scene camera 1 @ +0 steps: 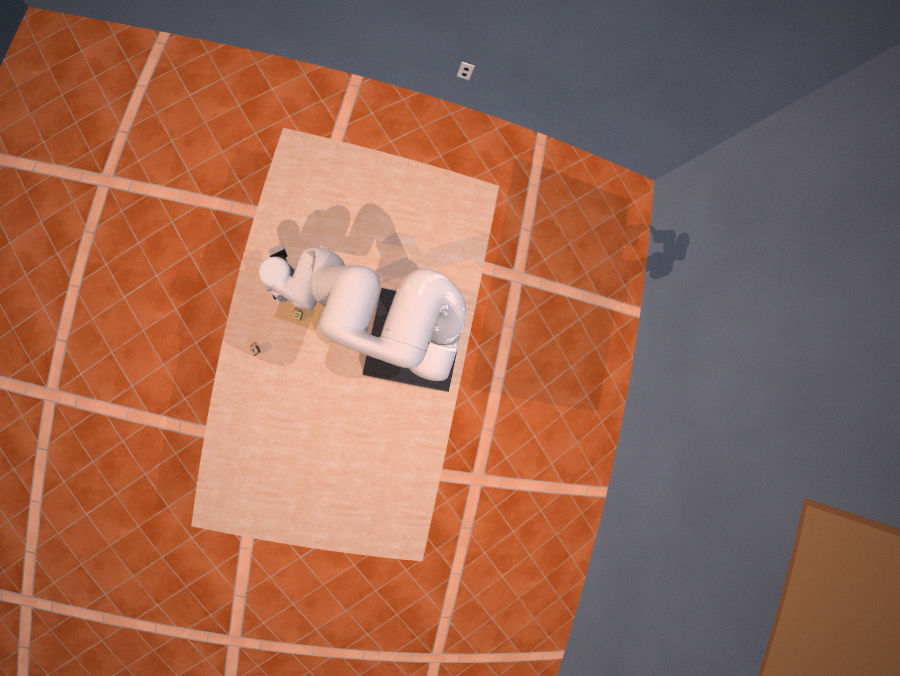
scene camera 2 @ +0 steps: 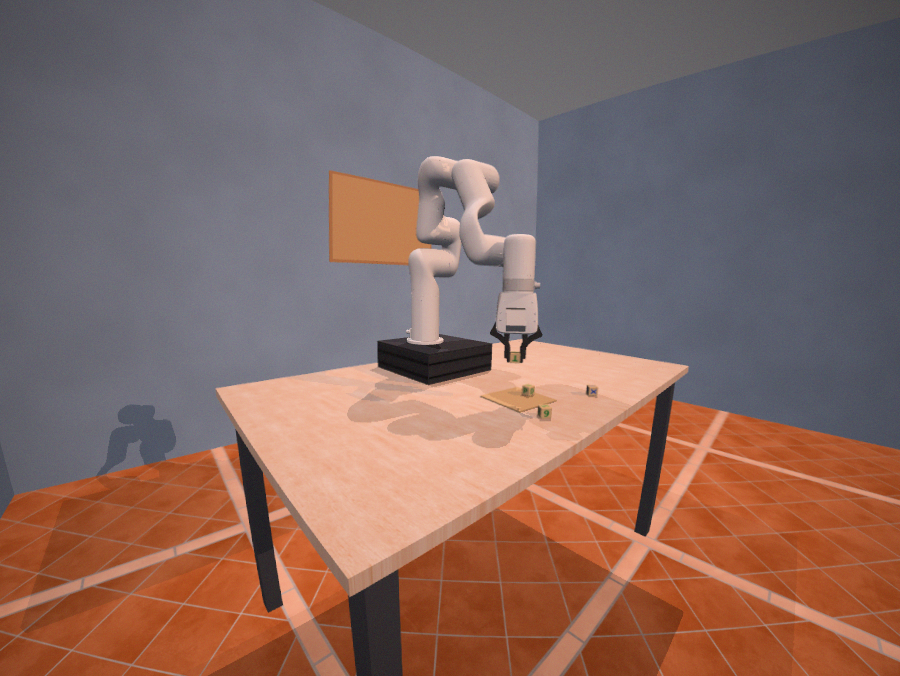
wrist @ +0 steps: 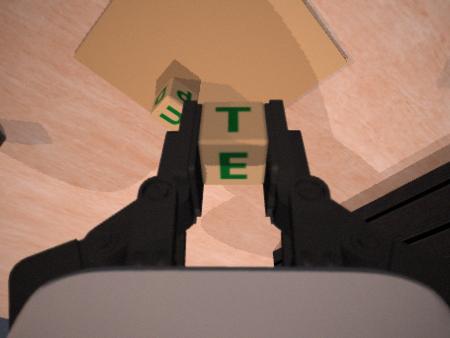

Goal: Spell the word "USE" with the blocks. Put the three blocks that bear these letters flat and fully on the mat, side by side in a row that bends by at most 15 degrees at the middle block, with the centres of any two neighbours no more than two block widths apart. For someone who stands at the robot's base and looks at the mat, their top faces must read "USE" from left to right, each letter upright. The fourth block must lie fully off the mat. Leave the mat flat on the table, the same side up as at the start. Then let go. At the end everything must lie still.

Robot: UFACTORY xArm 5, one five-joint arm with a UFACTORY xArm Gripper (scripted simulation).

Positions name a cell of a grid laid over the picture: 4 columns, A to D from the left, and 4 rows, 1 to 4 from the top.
A mat shows in scene camera 1 (B2), in scene camera 2 (C3) and in the wrist view (B1).
